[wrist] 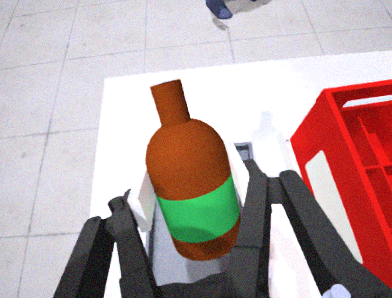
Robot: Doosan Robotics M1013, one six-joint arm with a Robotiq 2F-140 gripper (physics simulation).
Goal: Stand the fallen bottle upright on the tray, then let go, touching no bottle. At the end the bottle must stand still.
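Places are measured from the arm's base along level axes (x left, y back, z up), in metres.
Pixels of known places: gripper, fingertip midpoint: (pixel 189 163).
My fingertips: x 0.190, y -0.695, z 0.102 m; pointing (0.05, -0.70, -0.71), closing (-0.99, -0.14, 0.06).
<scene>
For each thing: its top centre in the pictures, then the offset to it from my fingertips. "spot": a spot on its surface instead. Level surfaces: height alone.
- grey tray at a spot on its surface: (pixel 165 256) spot: dx +0.065, dy +0.088, dz -0.203 m
- red crate at a spot on its surface: (pixel 332 165) spot: dx -0.183, dy -0.009, dz -0.080 m
- white table at its surface level: dz -0.209 m
A brown bottle (pixel 187 160) with a green label shows in the middle of the wrist view, its neck toward the top of the picture and its base toward the gripper. My gripper (pixel 189 163) is shut on the bottle, with one pale pad on each side of its body near the label. Part of the grey tray (pixel 165 256) shows below and behind the bottle, and a small piece of it shows right of the bottle. The bottle and fingers hide much of the tray. Whether the bottle's base touches the tray cannot be told.
A red crate (pixel 332 165) with compartments stands at the right on the white table (pixel 127 105). The table's far edge and left edge show, with tiled floor (pixel 30 100) beyond. A dark blue object (pixel 219 9) is at the top, on the floor side.
</scene>
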